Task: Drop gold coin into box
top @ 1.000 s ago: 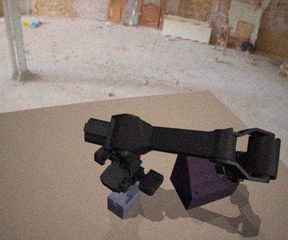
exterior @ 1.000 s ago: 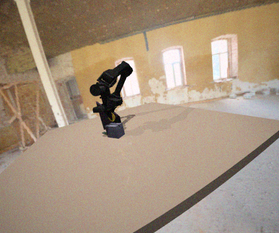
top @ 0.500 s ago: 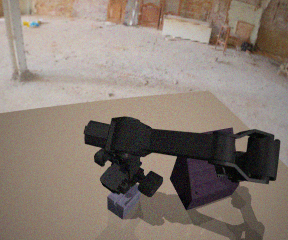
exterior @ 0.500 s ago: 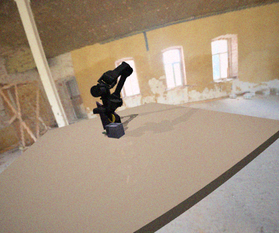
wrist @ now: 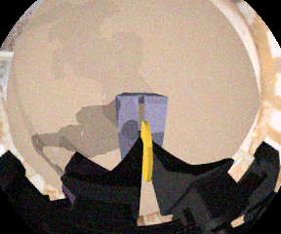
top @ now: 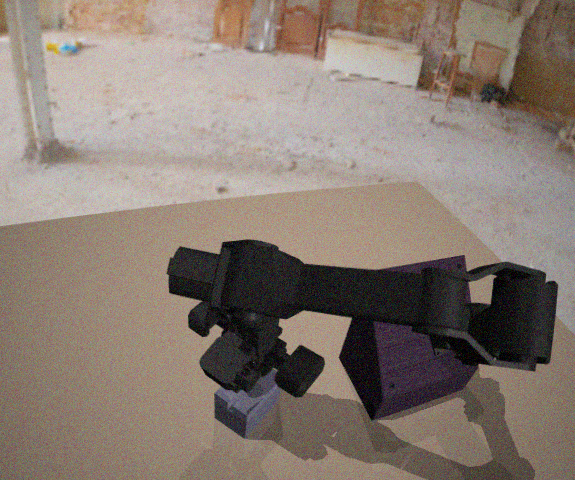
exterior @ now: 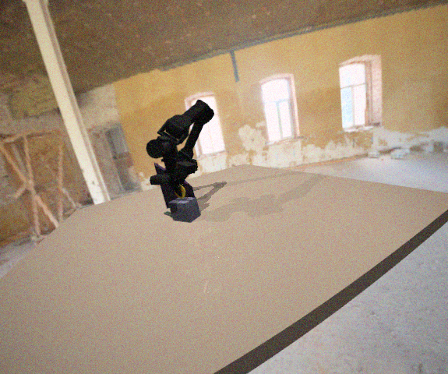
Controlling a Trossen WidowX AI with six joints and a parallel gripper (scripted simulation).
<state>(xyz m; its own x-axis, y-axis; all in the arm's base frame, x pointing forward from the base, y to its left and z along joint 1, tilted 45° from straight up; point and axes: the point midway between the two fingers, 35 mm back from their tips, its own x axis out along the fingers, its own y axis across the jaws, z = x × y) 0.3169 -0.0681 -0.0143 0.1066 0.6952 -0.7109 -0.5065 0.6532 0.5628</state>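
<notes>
The gold coin lies 20 mm above my gripper tip.
</notes>
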